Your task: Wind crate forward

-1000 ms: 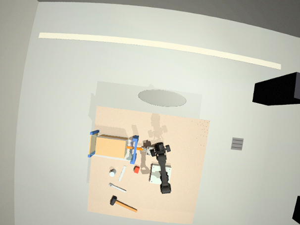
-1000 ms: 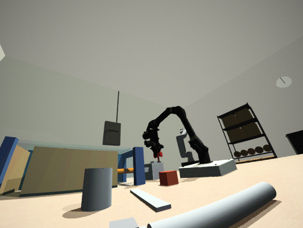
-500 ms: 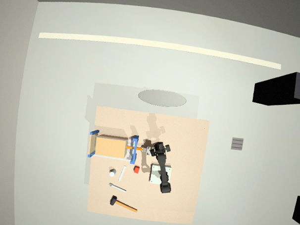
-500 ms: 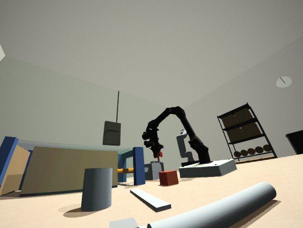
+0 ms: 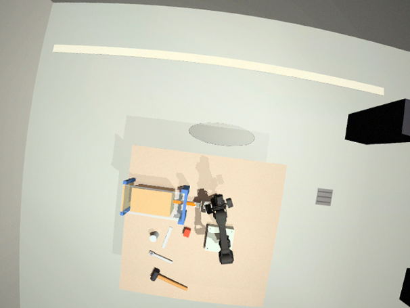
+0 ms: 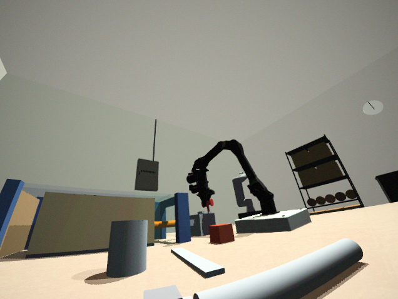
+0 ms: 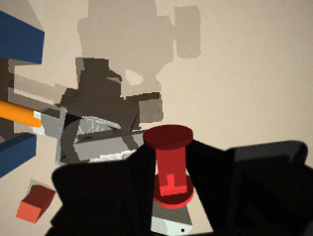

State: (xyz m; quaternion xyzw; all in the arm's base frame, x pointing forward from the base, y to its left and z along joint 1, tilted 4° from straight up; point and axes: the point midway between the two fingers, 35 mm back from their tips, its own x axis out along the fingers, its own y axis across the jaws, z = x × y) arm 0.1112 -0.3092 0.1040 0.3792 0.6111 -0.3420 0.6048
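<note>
The winch crank handle is 3 cm ahead of my gripper tip, 3 cm to the left of it and 3 cm below it. The rest, counted from my gripper tip: winch 6 cm ahead, 6 cm to the left, 10 cm below; blue frame 24 cm ahead, 8 cm to the left, 2 cm below; red knob 1 cm behind, 1 cm to the left.
</note>
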